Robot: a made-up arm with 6 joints. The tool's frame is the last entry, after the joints. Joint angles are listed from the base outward.
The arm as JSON. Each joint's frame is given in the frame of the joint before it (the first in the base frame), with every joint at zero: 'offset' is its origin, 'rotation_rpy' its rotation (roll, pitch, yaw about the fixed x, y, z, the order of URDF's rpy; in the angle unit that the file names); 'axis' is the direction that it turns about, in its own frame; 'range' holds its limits. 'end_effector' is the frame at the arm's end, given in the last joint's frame.
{
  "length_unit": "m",
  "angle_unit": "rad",
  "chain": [
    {
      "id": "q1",
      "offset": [
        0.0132,
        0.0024,
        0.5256
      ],
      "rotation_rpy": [
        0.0,
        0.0,
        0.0
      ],
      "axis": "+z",
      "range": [
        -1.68,
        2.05
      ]
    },
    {
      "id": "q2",
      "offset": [
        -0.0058,
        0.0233,
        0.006
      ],
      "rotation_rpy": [
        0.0,
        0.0,
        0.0
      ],
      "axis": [
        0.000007,
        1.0,
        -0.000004
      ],
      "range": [
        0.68,
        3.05
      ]
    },
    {
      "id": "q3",
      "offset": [
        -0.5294,
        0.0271,
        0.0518
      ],
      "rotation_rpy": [
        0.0,
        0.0,
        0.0
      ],
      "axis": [
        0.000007,
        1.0,
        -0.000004
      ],
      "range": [
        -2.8,
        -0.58
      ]
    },
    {
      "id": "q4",
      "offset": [
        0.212,
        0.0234,
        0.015
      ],
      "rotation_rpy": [
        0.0,
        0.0,
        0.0
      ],
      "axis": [
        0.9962,
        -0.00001,
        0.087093
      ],
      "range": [
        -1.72,
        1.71
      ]
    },
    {
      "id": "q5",
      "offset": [
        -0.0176,
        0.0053,
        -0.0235
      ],
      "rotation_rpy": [
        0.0,
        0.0,
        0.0
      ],
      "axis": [
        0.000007,
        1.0,
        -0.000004
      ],
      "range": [
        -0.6,
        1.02
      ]
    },
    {
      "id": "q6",
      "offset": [
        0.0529,
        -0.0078,
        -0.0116
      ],
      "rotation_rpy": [
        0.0,
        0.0,
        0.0
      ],
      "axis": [
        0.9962,
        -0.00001,
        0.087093
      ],
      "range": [
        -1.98,
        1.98
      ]
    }
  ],
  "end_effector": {
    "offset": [
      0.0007,
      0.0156,
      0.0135
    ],
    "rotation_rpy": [
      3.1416,
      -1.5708,
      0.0
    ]
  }
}
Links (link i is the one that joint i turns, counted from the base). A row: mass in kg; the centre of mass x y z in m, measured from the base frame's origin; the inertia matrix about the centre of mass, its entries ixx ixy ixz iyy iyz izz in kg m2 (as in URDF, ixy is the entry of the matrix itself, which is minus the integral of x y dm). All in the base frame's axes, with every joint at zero. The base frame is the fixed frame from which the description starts. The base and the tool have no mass.
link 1: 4.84; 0.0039 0.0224 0.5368; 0.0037 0 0 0.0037 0 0.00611
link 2: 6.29; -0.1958 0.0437 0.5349; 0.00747 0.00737 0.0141 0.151 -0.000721 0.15
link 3: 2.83; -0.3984 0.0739 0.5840; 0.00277 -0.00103 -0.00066 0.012 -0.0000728 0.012
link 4: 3.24; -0.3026 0.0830 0.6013; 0.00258 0 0.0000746 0.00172 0 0.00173
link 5: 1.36; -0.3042 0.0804 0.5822; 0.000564 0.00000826 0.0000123 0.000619 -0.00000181 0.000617
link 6: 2.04; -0.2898 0.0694 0.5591; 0.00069 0 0.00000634 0.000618 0 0.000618
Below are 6 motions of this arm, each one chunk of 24 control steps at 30 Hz.
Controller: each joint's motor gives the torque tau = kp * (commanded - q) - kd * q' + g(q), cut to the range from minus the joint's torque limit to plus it. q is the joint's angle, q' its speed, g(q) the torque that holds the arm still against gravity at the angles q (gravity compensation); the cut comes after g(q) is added. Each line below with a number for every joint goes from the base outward.
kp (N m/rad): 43 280 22 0.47 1.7 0.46
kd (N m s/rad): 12 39 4.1 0.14 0.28 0.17
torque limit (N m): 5 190 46 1 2.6 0.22
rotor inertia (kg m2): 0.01 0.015 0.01 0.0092 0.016 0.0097
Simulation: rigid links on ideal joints. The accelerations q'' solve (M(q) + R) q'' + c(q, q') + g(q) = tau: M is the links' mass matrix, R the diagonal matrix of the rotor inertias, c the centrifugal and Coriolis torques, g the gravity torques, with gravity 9.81 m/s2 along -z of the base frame. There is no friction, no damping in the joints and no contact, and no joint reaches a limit. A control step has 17 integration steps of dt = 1/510 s. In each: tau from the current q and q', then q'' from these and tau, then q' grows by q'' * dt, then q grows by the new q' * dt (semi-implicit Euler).
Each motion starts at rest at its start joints. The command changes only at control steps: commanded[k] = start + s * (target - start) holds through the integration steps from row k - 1 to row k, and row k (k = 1, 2, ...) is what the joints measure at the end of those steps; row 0 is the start. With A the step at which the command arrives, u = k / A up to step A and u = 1 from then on. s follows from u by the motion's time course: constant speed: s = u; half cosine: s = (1 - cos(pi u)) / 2; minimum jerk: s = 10 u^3 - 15 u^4 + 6 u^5; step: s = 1 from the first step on.
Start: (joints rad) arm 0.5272 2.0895 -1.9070 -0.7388 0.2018 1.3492
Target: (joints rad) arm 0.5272 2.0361 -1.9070 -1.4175 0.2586 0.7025
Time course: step
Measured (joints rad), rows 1 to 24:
1: 0.5270 2.0869 -1.9021 -0.7465 0.2013 1.3401
2: 0.5269 2.0813 -1.8938 -0.7659 0.2040 1.3143
3: 0.5268 2.0747 -1.8868 -0.7943 0.2112 1.2771
4: 0.5270 2.0679 -1.8825 -0.8295 0.2214 1.2346
5: 0.5273 2.0614 -1.8812 -0.8698 0.2328 1.1904
6: 0.5277 2.0555 -1.8823 -0.9136 0.2437 1.1468
7: 0.5281 2.0503 -1.8854 -0.9598 0.2531 1.1049
8: 0.5285 2.0458 -1.8897 -1.0073 0.2604 1.0655
9: 0.5288 2.0420 -1.8947 -1.0552 0.2655 1.0289
10: 0.5290 2.0389 -1.8999 -1.1028 0.2686 0.9952
11: 0.5291 2.0365 -1.9049 -1.1493 0.2701 0.9643
12: 0.5291 2.0346 -1.9096 -1.1933 0.2703 0.9360
13: 0.5290 2.0331 -1.9137 -1.2330 0.2696 0.9103
14: 0.5288 2.0321 -1.9172 -1.2669 0.2684 0.8867
15: 0.5285 2.0314 -1.9202 -1.2938 0.2669 0.8653
16: 0.5282 2.0310 -1.9225 -1.3127 0.2652 0.8459
17: 0.5278 2.0308 -1.9242 -1.3228 0.2636 0.8282
18: 0.5274 2.0308 -1.9253 -1.3239 0.2621 0.8123
19: 0.5270 2.0309 -1.9259 -1.3156 0.2608 0.7980
20: 0.5265 2.0311 -1.9261 -1.2983 0.2598 0.7852
21: 0.5261 2.0314 -1.9258 -1.2721 0.2590 0.7737
22: 0.5256 2.0318 -1.9252 -1.2380 0.2584 0.7637
23: 0.5252 2.0322 -1.9242 -1.1969 0.2581 0.7548
24: 0.5247 2.0326 -1.9229 -1.1503 0.2582 0.7472

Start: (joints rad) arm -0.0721 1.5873 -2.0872 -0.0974 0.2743 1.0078
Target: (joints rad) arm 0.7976 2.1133 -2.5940 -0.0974 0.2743 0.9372
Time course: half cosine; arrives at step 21
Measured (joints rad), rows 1 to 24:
1: -0.0718 1.5875 -2.0877 -0.0979 0.2746 1.0078
2: -0.0704 1.5885 -2.0900 -0.1002 0.2756 1.0076
3: -0.0670 1.5912 -2.0954 -0.1054 0.2775 1.0072
4: -0.0608 1.5961 -2.1051 -0.1142 0.2800 1.0064
5: -0.0510 1.6040 -2.1195 -0.1269 0.2825 1.0052
6: -0.0375 1.6153 -2.1389 -0.1433 0.2844 1.0034
7: -0.0201 1.6302 -2.1630 -0.1631 0.2851 1.0011
8: 0.0012 1.6491 -2.1915 -0.1859 0.2841 0.9982
9: 0.0260 1.6717 -2.2236 -0.2112 0.2811 0.9947
10: 0.0541 1.6979 -2.2583 -0.2387 0.2761 0.9907
11: 0.0848 1.7273 -2.2947 -0.2679 0.2694 0.9862
12: 0.1178 1.7595 -2.3316 -0.2981 0.2613 0.9813
13: 0.1526 1.7939 -2.3676 -0.3285 0.2524 0.9760
14: 0.1886 1.8297 -2.4017 -0.3581 0.2436 0.9705
15: 0.2252 1.8664 -2.4326 -0.3855 0.2355 0.9650
16: 0.2621 1.9031 -2.4595 -0.4095 0.2288 0.9596
17: 0.2989 1.9391 -2.4816 -0.4286 0.2241 0.9544
18: 0.3352 1.9737 -2.4982 -0.4420 0.2220 0.9496
19: 0.3710 2.0062 -2.5089 -0.4491 0.2227 0.9454
20: 0.4062 2.0359 -2.5136 -0.4494 0.2262 0.9418
21: 0.4406 2.0621 -2.5122 -0.4419 0.2323 0.9391
22: 0.4738 2.0844 -2.5056 -0.4259 0.2409 0.9372
23: 0.5057 2.1030 -2.4958 -0.4019 0.2517 0.9363
24: 0.5362 2.1181 -2.4849 -0.3711 0.2646 0.9362

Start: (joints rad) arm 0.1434 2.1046 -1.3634 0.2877 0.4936 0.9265
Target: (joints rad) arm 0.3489 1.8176 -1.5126 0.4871 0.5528 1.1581
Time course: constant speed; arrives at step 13
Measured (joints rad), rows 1 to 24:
1: 0.1435 2.1036 -1.3631 0.2873 0.4926 0.9269
2: 0.1438 2.1003 -1.3626 0.2858 0.4901 0.9281
3: 0.1445 2.0939 -1.3623 0.2825 0.4867 0.9304
4: 0.1460 2.0845 -1.3629 0.2773 0.4836 0.9338
5: 0.1484 2.0719 -1.3650 0.2705 0.4815 0.9383
6: 0.1520 2.0567 -1.3689 0.2625 0.4809 0.9439
7: 0.1567 2.0391 -1.3750 0.2541 0.4820 0.9505
8: 0.1628 2.0198 -1.3832 0.2460 0.4845 0.9581
9: 0.1703 1.9990 -1.3935 0.2391 0.4881 0.9665
10: 0.1792 1.9772 -1.4056 0.2342 0.4924 0.9757
11: 0.1895 1.9548 -1.4191 0.2319 0.4970 0.9858
12: 0.2012 1.9320 -1.4337 0.2327 0.5017 0.9966
13: 0.2140 1.9089 -1.4490 0.2369 0.5061 1.0082
14: 0.2280 1.8868 -1.4652 0.2452 0.5111 1.0202
15: 0.2427 1.8669 -1.4819 0.2583 0.5173 1.0319
16: 0.2577 1.8499 -1.4984 0.2768 0.5240 1.0433
17: 0.2724 1.8360 -1.5137 0.3010 0.5305 1.0541
18: 0.2865 1.8251 -1.5271 0.3304 0.5364 1.0644
19: 0.2995 1.8169 -1.5381 0.3642 0.5414 1.0741
20: 0.3112 1.8110 -1.5466 0.4010 0.5456 1.0833
21: 0.3216 1.8071 -1.5523 0.4395 0.5490 1.0920
22: 0.3305 1.8049 -1.5557 0.4781 0.5518 1.1002
23: 0.3380 1.8039 -1.5568 0.5152 0.5543 1.1078
24: 0.3443 1.8039 -1.5562 0.5497 0.5564 1.1149

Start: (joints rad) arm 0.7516 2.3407 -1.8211 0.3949 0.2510 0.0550
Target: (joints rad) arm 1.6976 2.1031 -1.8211 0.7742 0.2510 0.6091
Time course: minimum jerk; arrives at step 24
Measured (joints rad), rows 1 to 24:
1: 0.7516 2.3407 -1.8211 0.3949 0.2510 0.0550
2: 0.7516 2.3406 -1.8210 0.3948 0.2509 0.0551
3: 0.7518 2.3404 -1.8207 0.3944 0.2506 0.0553
4: 0.7523 2.3398 -1.8199 0.3932 0.2500 0.0560
5: 0.7533 2.3385 -1.8186 0.3908 0.2488 0.0573
6: 0.7552 2.3364 -1.8166 0.3865 0.2471 0.0597
7: 0.7585 2.3330 -1.8139 0.3797 0.2449 0.0634
8: 0.7633 2.3282 -1.8104 0.3707 0.2425 0.0688
9: 0.7698 2.3217 -1.8064 0.3604 0.2402 0.0762
10: 0.7778 2.3134 -1.8021 0.3499 0.2385 0.0859
11: 0.7875 2.3032 -1.7977 0.3400 0.2375 0.0981
12: 0.7988 2.2913 -1.7939 0.3313 0.2373 0.1129
13: 0.8119 2.2777 -1.7908 0.3245 0.2376 0.1301
14: 0.8268 2.2626 -1.7890 0.3202 0.2383 0.1497
15: 0.8437 2.2465 -1.7888 0.3187 0.2390 0.1713
16: 0.8625 2.2296 -1.7903 0.3202 0.2393 0.1947
17: 0.8836 2.2124 -1.7936 0.3250 0.2390 0.2193
18: 0.9068 2.1954 -1.7988 0.3330 0.2376 0.2448
19: 0.9325 2.1790 -1.8058 0.3441 0.2351 0.2706
20: 0.9607 2.1637 -1.8143 0.3582 0.2313 0.2962
21: 0.9915 2.1497 -1.8240 0.3751 0.2261 0.3211
22: 1.0250 2.1375 -1.8345 0.3946 0.2196 0.3451
23: 1.0612 2.1272 -1.8454 0.4162 0.2119 0.3676
24: 1.1002 2.1190 -1.8562 0.4397 0.2033 0.3885

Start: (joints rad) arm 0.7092 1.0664 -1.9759 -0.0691 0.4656 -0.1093
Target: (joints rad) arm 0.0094 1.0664 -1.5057 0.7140 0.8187 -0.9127
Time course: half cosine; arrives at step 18
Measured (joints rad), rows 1 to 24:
1: 0.7089 1.0663 -1.9758 -0.0691 0.4656 -0.1094
2: 0.7073 1.0661 -1.9751 -0.0689 0.4657 -0.1102
3: 0.7036 1.0655 -1.9734 -0.0681 0.4661 -0.1124
4: 0.6970 1.0646 -1.9700 -0.0663 0.4673 -0.1168
5: 0.6867 1.0633 -1.9644 -0.0626 0.4698 -0.1242
6: 0.6724 1.0617 -1.9561 -0.0564 0.4742 -0.1353
7: 0.6537 1.0598 -1.9448 -0.0467 0.4810 -0.1505
8: 0.6307 1.0578 -1.9301 -0.0329 0.4906 -0.1702
9: 0.6034 1.0559 -1.9121 -0.0142 0.5035 -0.1944
10: 0.5721 1.0541 -1.8907 0.0101 0.5196 -0.2230
11: 0.5374 1.0526 -1.8660 0.0403 0.5390 -0.2557
12: 0.4998 1.0517 -1.8384 0.0767 0.5615 -0.2920
13: 0.4601 1.0513 -1.8083 0.1190 0.5869 -0.3311
14: 0.4193 1.0515 -1.7761 0.1667 0.6147 -0.3721
15: 0.3784 1.0525 -1.7426 0.2188 0.6442 -0.4142
16: 0.3383 1.0542 -1.7085 0.2737 0.6746 -0.4563
17: 0.3002 1.0566 -1.6747 0.3295 0.7049 -0.4973
18: 0.2650 1.0595 -1.6422 0.3840 0.7340 -0.5363
19: 0.2334 1.0627 -1.6119 0.4350 0.7607 -0.5725
20: 0.2053 1.0660 -1.5845 0.4807 0.7839 -0.6055
21: 0.1803 1.0691 -1.5604 0.5201 0.8031 -0.6353
22: 0.1583 1.0718 -1.5399 0.5528 0.8179 -0.6621
23: 0.1389 1.0738 -1.5230 0.5789 0.8286 -0.6863
24: 0.1219 1.0753 -1.5095 0.5990 0.8356 -0.7081

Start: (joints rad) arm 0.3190 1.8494 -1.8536 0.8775 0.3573 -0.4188
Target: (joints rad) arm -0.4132 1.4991 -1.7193 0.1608 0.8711 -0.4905
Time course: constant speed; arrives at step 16
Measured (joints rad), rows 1 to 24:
1: 0.3180 1.8482 -1.8513 0.8771 0.3586 -0.4188
2: 0.3145 1.8443 -1.8451 0.8757 0.3639 -0.4186
3: 0.3078 1.8375 -1.8355 0.8724 0.3748 -0.4183
4: 0.2973 1.8276 -1.8238 0.8664 0.3920 -0.4179
5: 0.2829 1.8149 -1.8114 0.8566 0.4149 -0.4173
6: 0.2644 1.7997 -1.7994 0.8422 0.4423 -0.4169
7: 0.2418 1.7824 -1.7887 0.8230 0.4727 -0.4167
8: 0.2152 1.7635 -1.7797 0.7992 0.5046 -0.4169
9: 0.1847 1.7432 -1.7725 0.7712 0.5367 -0.4177
10: 0.1507 1.7219 -1.7672 0.7399 0.5679 -0.4193
11: 0.1135 1.7000 -1.7633 0.7062 0.5976 -0.4217
12: 0.0735 1.6777 -1.7606 0.6711 0.6253 -0.4248
13: 0.0313 1.6551 -1.7587 0.6348 0.6510 -0.4288
14: -0.0126 1.6325 -1.7571 0.5967 0.6751 -0.4334
15: -0.0576 1.6099 -1.7555 0.5562 0.6980 -0.4386
16: -0.1032 1.5874 -1.7536 0.5129 0.7202 -0.4441
17: -0.1467 1.5663 -1.7532 0.4636 0.7421 -0.4495
18: -0.1850 1.5480 -1.7552 0.4074 0.7631 -0.4546
19: -0.2173 1.5328 -1.7589 0.3473 0.7823 -0.4594
20: -0.2442 1.5206 -1.7629 0.2872 0.7995 -0.4639
21: -0.2665 1.5110 -1.7664 0.2301 0.8145 -0.4681
22: -0.2852 1.5038 -1.7689 0.1782 0.8274 -0.4719
23: -0.3011 1.4985 -1.7701 0.1327 0.8382 -0.4754
24: -0.3148 1.4949 -1.7700 0.0940 0.8470 -0.4784

